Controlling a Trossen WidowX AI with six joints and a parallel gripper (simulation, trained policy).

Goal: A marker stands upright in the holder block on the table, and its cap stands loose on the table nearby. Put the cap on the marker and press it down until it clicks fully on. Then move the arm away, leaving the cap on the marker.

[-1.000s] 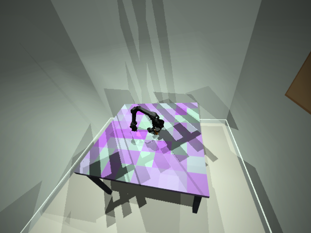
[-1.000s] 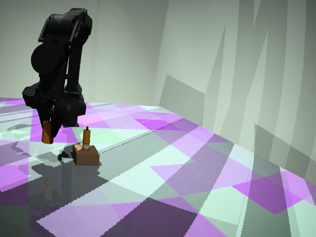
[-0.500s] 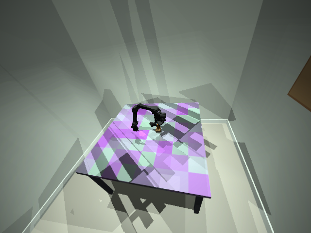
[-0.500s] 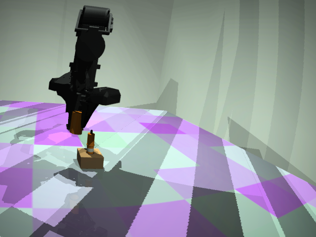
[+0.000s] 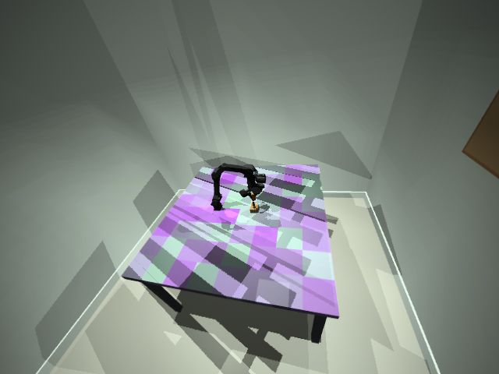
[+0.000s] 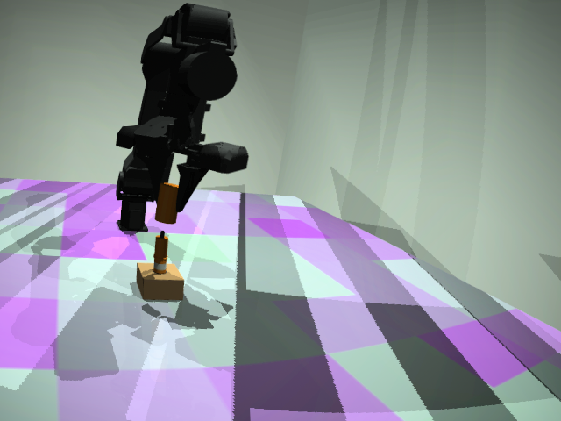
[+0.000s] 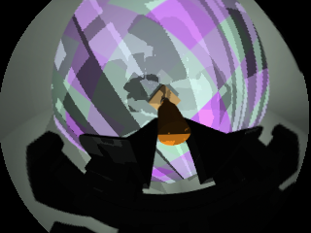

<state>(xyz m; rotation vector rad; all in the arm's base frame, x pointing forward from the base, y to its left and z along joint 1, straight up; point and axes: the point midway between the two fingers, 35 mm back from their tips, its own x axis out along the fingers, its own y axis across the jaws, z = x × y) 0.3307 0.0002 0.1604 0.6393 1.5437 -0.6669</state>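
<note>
Right now the tan holder block is 10 mm to the right of my gripper tip and 110 mm below it. The rest, counted from my gripper tip: orange cap (10 mm above).
</note>
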